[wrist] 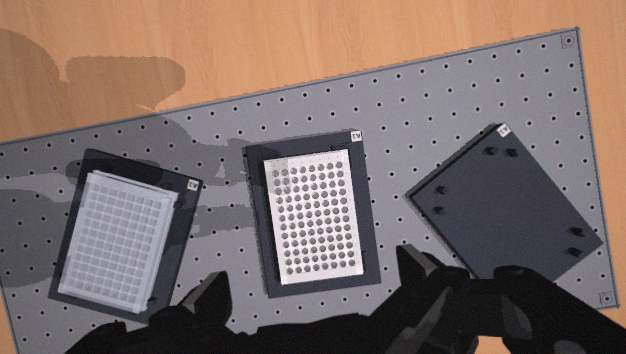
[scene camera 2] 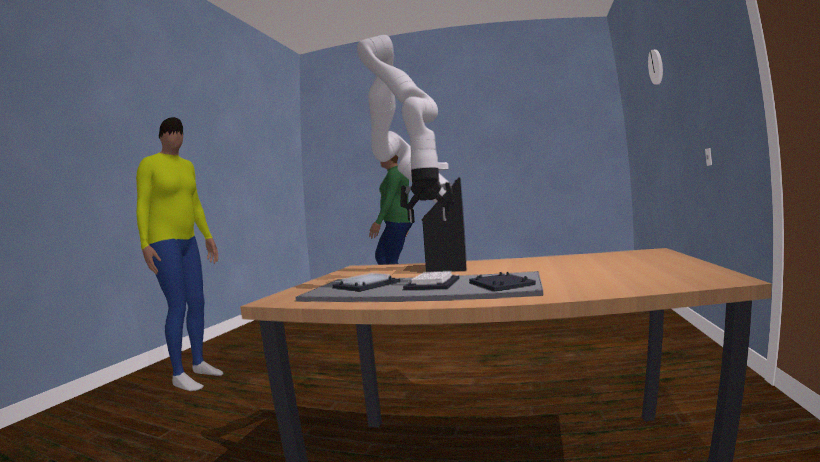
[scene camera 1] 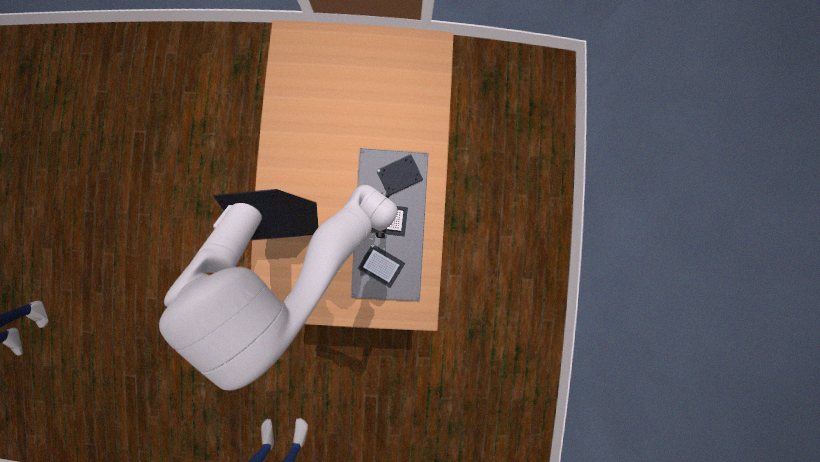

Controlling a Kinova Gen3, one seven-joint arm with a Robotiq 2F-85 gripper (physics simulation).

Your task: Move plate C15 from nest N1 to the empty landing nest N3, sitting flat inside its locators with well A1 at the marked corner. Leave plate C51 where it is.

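Note:
A white 96-well plate [scene camera 1: 396,220] [scene camera 2: 433,277] [wrist: 312,217] lies about flat in the dark middle nest [wrist: 368,240], whose A1 tag is at its top right in the wrist view. A clear, pale-blue plate [scene camera 1: 381,265] [scene camera 2: 362,280] [wrist: 117,242] lies in the left nest [wrist: 180,225]. Plate and nest numbers cannot be read. The empty nest [scene camera 1: 401,173] [scene camera 2: 502,280] [wrist: 500,200] is turned at an angle, with its locator posts showing and its A1 tag at the top corner in the wrist view. My gripper [scene camera 2: 428,216] [wrist: 313,276] is open and empty, well above the middle nest.
The nests stand on a grey perforated board [scene camera 1: 413,286] [wrist: 450,85] on the wooden table [scene camera 1: 344,86] [scene camera 2: 631,275]. A black upright panel [scene camera 1: 286,212] [scene camera 2: 447,229] stands behind the gripper. A person in yellow [scene camera 2: 169,195] and one in green [scene camera 2: 393,195] stand beyond the table.

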